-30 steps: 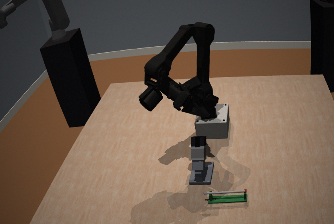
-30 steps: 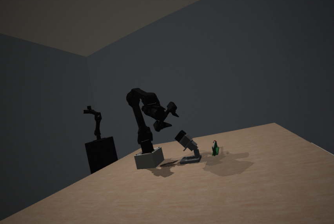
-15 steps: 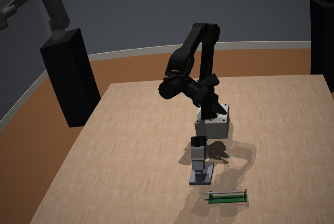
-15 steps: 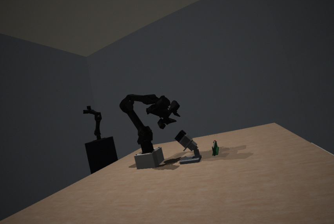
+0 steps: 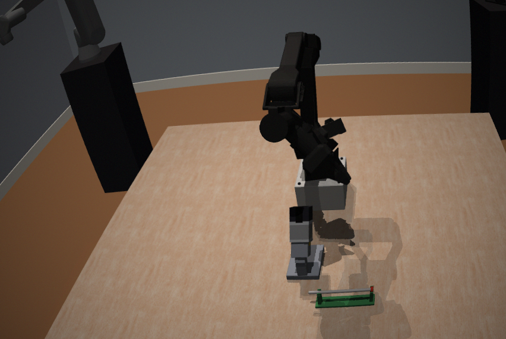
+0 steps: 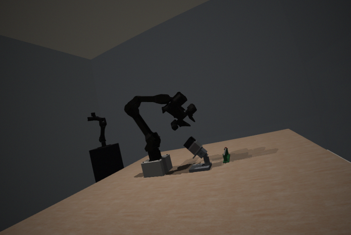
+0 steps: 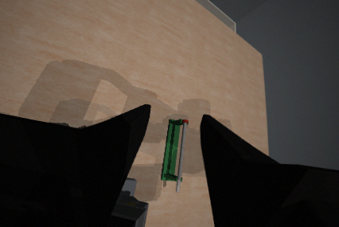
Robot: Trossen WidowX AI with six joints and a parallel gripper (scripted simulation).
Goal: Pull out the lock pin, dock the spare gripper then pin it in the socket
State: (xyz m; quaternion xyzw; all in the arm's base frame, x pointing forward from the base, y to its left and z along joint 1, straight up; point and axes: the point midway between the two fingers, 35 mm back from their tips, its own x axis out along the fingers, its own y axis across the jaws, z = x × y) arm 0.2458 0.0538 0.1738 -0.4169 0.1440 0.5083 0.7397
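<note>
My gripper tip is 15 cm short of the green cradle, 3 cm to the left of it and 22 cm above it. The rest, counted from my gripper tip: grey mount: 2 cm ahead, 12 cm to the right, 19 cm below; spare gripper: 12 cm to the right, 12 cm below.
</note>
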